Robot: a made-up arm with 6 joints.
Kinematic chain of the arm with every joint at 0, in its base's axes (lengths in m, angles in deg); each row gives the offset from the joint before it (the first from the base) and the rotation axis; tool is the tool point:
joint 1: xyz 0 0 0.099 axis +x
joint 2: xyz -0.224 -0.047 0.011 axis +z
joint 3: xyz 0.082 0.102 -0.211 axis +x
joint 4: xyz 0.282 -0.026 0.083 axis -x
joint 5: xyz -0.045 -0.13 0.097 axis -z
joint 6: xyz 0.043 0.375 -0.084 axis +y
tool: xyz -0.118 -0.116 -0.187
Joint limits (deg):
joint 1: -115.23..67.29
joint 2: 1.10..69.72
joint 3: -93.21..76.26
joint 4: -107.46..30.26
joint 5: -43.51..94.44
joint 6: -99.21..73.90
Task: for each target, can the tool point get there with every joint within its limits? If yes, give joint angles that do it. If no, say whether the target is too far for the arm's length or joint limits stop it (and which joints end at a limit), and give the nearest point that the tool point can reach.
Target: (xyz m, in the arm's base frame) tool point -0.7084 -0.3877 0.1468
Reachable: no: joint limits stop it (at a limit: joint 1, joint 2, joint 4, joint 5) | nearest point -0.4876 -0.3535 0.0438 | short by 0.246 m
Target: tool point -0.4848 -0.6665 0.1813
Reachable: no: joint limits stop it (at a limit: joint 1, joint 2, joint 3) | nearest point -0.3947 -0.4656 0.0572 | short by 0.253 m
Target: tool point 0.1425 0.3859 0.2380
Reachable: yes | joints 32.46 32.40 -0.74 -67.76 80.56 31.33
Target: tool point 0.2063 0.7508 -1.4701
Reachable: no: too far | nearest point -0.0232 0.3329 -0.5967 | short by 0.995 m
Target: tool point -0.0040 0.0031 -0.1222
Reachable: yes | joints -97.18 26.27 27.30 -64.05 28.38 25.69
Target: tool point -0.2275 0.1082 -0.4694
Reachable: yes | joints -50.70 48.60 -71.26 -83.84 -15.47 -67.50
